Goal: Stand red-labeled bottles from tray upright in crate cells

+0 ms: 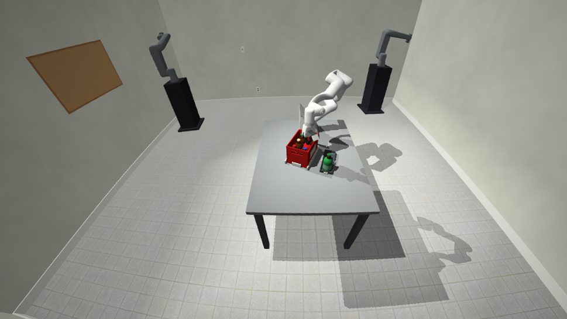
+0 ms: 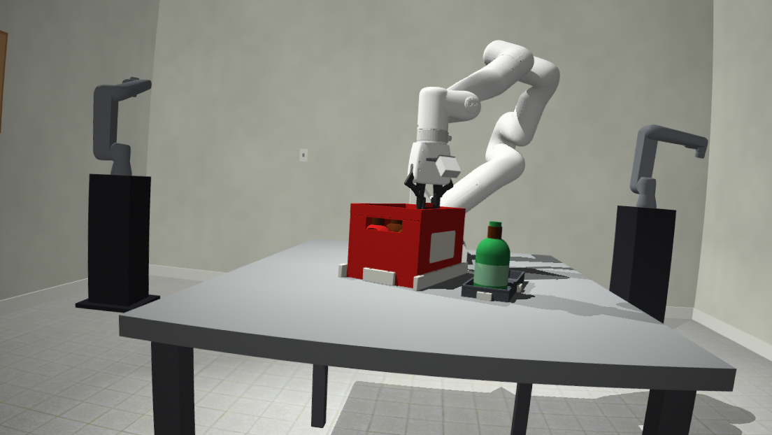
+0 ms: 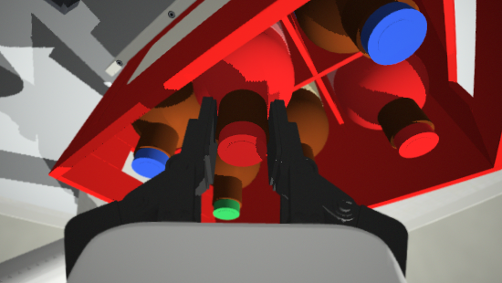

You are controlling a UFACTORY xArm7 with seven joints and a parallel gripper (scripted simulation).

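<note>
The red-labeled bottle lies 7 cm below my hand. Also, from my hand: brown bottle: 5 cm behind, 7 cm to the right, 9 cm below; then red crate: 2 cm behind, 4 cm to the right, 10 cm below; then green bottle: 17 cm ahead, 13 cm to the left, 10 cm below.
</note>
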